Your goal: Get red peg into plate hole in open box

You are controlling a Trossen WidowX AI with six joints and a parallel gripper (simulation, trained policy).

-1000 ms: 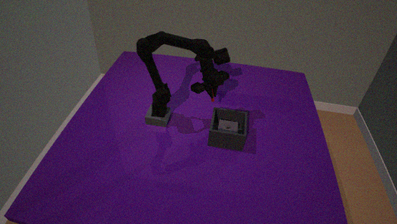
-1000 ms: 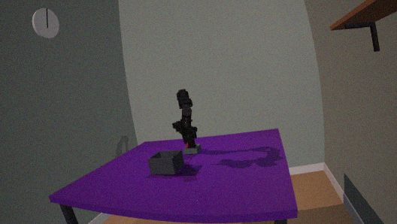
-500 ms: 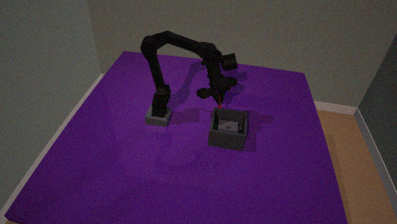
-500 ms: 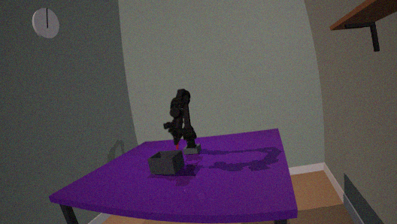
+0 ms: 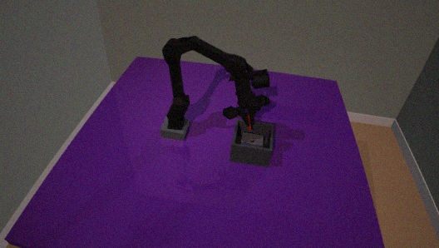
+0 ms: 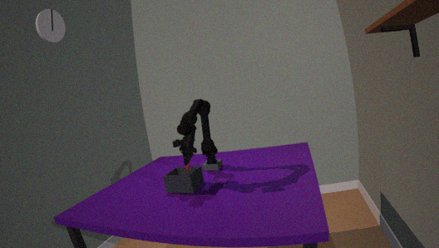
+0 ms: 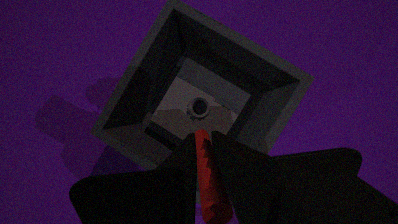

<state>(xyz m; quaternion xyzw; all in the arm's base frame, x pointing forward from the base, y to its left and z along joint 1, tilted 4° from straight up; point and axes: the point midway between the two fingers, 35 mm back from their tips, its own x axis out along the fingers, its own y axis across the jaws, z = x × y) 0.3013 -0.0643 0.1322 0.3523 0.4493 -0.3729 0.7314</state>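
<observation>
The pale plate lies 80 mm below my gripper tip, 20 mm to the right of it and 20 mm ahead of it. Round my gripper tip: grey box: 100 mm below, 20 mm to the right, 20 mm ahead; then red peg: 10 mm to the left, 10 mm behind, 10 mm above.
</observation>
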